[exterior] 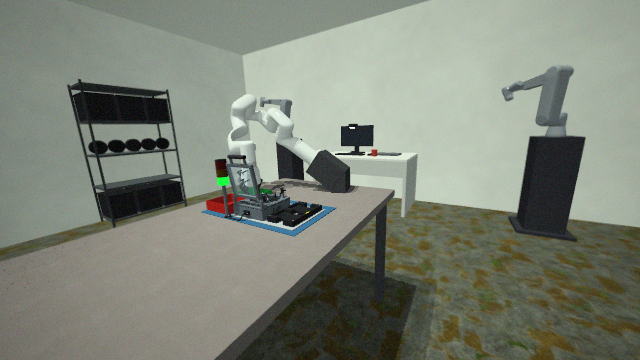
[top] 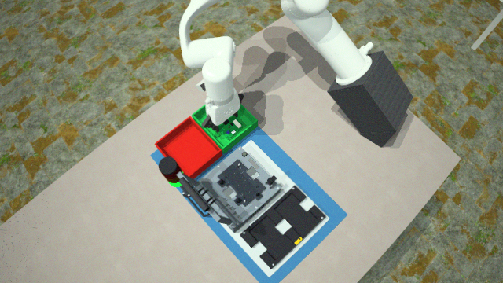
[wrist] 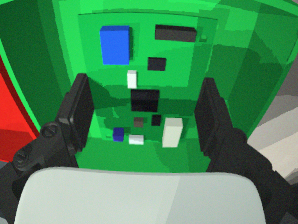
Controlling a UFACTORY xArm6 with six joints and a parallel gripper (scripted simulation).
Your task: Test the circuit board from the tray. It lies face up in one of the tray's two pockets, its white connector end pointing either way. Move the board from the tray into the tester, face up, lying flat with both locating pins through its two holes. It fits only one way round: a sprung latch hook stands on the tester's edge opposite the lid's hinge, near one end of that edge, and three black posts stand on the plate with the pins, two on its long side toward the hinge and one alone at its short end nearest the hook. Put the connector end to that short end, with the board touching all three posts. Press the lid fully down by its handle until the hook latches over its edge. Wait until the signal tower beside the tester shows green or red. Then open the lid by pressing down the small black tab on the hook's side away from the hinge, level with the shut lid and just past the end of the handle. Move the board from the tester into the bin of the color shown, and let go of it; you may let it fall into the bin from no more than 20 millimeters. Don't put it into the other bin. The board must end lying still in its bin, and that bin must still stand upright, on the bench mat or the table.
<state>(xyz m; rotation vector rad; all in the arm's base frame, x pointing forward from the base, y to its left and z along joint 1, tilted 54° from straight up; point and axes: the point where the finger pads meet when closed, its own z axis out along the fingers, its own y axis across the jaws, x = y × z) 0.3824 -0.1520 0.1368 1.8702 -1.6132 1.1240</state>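
Now: hand 2 cm above the green bin. Round my hand: green circuit board 1 cm below; red bin 15 cm ahead, 2 cm below; black latch hook 4 cm ahead, 26 cm to the left, 6 cm above.
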